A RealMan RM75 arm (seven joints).
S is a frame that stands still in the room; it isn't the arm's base.
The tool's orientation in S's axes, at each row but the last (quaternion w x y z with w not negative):
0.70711 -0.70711 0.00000 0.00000
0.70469 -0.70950 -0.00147 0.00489
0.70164 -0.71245 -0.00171 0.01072
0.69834 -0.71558 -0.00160 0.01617
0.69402 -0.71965 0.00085 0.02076
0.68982 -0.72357 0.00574 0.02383
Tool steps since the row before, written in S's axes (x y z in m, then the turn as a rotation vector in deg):
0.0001 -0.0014 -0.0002 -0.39 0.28 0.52
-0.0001 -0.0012 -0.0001 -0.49 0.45 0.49
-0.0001 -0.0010 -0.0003 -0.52 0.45 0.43
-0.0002 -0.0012 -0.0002 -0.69 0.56 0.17
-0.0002 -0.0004 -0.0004 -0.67 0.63 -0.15
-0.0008 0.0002 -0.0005 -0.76 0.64 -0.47
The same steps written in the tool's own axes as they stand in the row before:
0.0001 0.0002 -0.0014 -0.39 -0.52 0.28
-0.0001 0.0001 -0.0012 -0.49 -0.49 0.45
-0.0001 0.0003 -0.0010 -0.52 -0.43 0.45
-0.0002 0.0002 -0.0012 -0.68 -0.17 0.57
-0.0002 0.0004 -0.0004 -0.65 0.15 0.65
-0.0008 0.0005 0.0002 -0.72 0.47 0.68

